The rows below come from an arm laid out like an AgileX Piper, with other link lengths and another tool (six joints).
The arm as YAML. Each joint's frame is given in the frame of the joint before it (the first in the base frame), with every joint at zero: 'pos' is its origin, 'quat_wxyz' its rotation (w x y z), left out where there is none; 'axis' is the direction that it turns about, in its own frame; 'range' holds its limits. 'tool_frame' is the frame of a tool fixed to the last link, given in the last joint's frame.
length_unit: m
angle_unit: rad
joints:
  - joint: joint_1
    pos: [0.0, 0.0, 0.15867]
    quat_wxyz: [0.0, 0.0, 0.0, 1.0]
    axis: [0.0, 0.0, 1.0]
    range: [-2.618, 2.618]
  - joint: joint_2
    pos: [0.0, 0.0, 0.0]
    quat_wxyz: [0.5, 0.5, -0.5, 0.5]
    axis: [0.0, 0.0, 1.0]
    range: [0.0, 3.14]
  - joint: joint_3
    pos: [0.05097, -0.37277, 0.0]
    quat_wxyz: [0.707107, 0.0, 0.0, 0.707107]
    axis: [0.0, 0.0, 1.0]
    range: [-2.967, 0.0]
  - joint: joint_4
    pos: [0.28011, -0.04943, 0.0]
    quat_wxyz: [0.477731, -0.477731, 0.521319, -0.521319]
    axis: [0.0, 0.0, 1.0]
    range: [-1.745, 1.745]
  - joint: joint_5
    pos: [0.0, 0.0, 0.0]
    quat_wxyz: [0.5, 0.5, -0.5, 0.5]
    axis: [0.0, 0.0, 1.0]
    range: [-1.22, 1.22]
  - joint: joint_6
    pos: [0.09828, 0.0, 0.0]
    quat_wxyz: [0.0, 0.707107, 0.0, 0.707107]
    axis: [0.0, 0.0, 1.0]
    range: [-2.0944, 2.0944]
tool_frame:
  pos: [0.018, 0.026, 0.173]
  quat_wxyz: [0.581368, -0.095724, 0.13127, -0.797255]
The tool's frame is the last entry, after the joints.
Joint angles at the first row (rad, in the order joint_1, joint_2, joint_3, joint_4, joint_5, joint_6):
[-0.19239 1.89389 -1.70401 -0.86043 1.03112 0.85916]
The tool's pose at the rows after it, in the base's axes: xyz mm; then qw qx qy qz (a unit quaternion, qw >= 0):
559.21, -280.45, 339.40, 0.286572, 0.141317, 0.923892, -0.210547
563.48, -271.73, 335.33, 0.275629, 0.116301, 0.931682, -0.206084
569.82, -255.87, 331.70, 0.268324, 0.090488, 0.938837, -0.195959
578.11, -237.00, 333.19, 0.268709, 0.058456, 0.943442, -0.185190
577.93, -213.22, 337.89, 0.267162, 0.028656, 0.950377, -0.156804
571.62, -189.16, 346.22, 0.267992, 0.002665, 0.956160, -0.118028
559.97, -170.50, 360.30, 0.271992, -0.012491, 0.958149, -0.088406
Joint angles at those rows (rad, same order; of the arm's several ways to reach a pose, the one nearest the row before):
[-0.19144 1.89390 -1.70401 -0.86043 1.03004 0.83215]
[-0.18423 1.89390 -1.70402 -0.83997 1.02327 0.77323]
[-0.16656 1.89194 -1.70536 -0.81062 1.01818 0.71923]
[-0.14650 1.88316 -1.70536 -0.78186 0.99984 0.66211]
[-0.13393 1.85310 -1.70537 -0.69725 0.99501 0.56765]
[-0.13269 1.81041 -1.70533 -0.58017 0.99892 0.45769]
[-0.13268 1.76265 -1.70536 -0.48986 1.01970 0.38064]

